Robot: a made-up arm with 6 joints.
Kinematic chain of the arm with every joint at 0, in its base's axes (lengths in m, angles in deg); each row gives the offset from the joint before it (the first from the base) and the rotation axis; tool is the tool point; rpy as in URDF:
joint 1: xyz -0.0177 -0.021 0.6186 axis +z
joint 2: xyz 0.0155 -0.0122 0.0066 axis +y
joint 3: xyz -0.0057 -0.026 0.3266 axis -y
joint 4: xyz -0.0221 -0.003 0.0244 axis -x
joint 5: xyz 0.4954 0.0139 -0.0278 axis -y
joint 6: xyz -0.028 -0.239 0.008 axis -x
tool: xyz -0.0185 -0.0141 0.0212 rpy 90 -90 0
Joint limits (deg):
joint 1: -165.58..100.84
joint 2: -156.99..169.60
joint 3: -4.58..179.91
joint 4: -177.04..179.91
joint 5: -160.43..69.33
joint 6: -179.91..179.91
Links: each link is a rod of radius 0.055 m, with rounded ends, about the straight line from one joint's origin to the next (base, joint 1, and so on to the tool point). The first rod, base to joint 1, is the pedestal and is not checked.
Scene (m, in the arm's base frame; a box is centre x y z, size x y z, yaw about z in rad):
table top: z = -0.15
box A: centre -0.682 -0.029 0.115 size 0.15 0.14 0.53 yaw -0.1
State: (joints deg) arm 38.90 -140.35 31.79 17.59 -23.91 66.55
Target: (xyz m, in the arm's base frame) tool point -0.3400 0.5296 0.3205
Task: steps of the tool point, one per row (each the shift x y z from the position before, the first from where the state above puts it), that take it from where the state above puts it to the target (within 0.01 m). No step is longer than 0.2 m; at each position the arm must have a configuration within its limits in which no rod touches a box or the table.
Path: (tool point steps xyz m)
1: -0.1411 0.1073 0.0520
2: -0.1038 0.1415 0.0521
3: -0.0586 0.1623 0.0516
4: -0.0105 0.1683 0.0505
5: 0.0211 0.1748 -0.0528
6: 0.0695 0.1599 -0.0531
7: 0.1108 0.1315 -0.0533
8: 0.1406 0.0924 -0.0528

